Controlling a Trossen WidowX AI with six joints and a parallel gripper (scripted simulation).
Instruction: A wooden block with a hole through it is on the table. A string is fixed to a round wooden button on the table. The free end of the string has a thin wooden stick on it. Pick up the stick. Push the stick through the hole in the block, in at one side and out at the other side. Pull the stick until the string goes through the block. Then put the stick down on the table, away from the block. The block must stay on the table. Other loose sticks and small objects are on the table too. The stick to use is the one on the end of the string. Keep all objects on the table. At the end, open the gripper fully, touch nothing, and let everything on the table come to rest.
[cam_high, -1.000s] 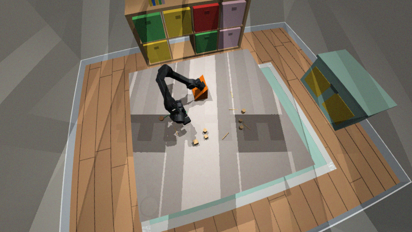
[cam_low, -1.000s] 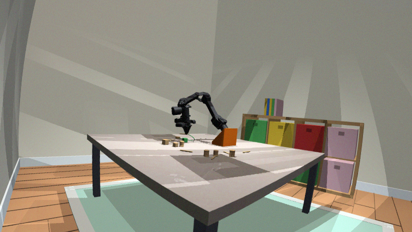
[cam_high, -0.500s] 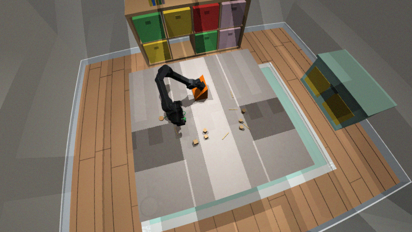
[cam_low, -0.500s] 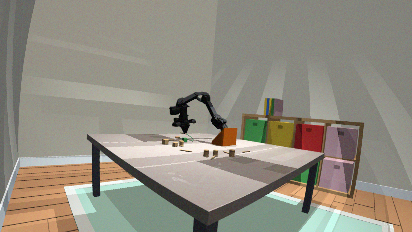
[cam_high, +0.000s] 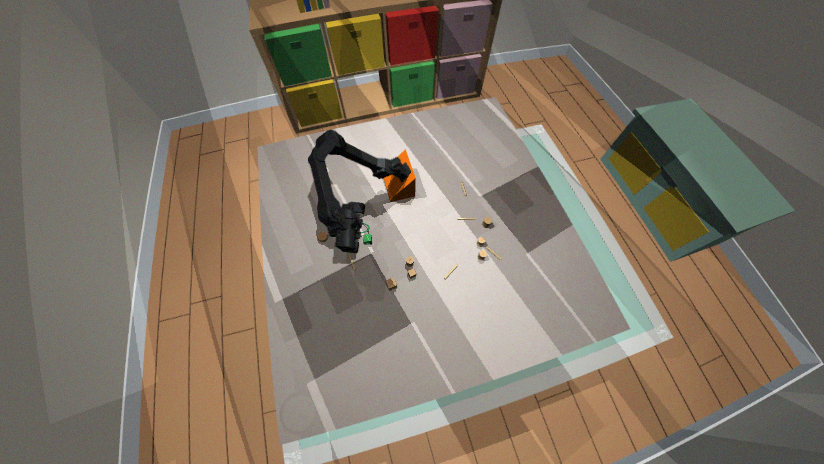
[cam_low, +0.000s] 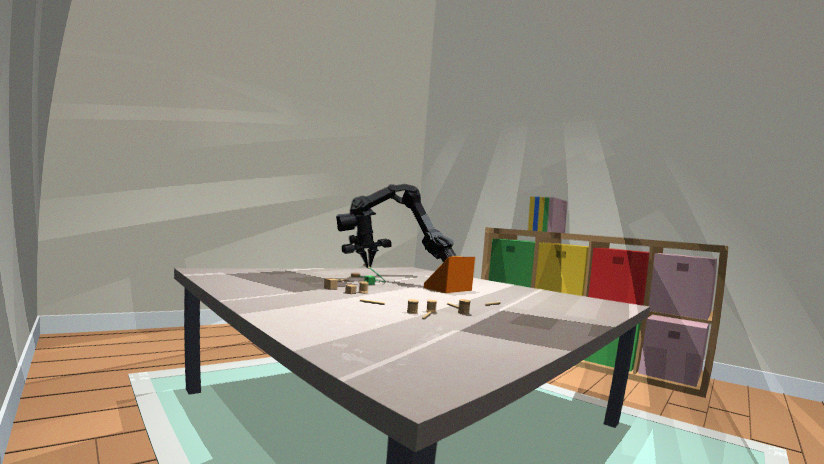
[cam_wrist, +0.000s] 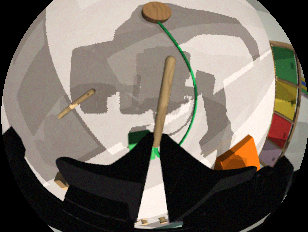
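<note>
Now: gripper tip 1 cm to the left of the thin wooden stick and 1 cm past it. Also, from my gripper tip: round wooden button 14 cm to the right, 6 cm behind, 5 cm below; loose stick 7 cm ahead, 6 cm to the right, 5 cm below; green block 4 cm below, 3 cm to the left, 2 cm ahead.
</note>
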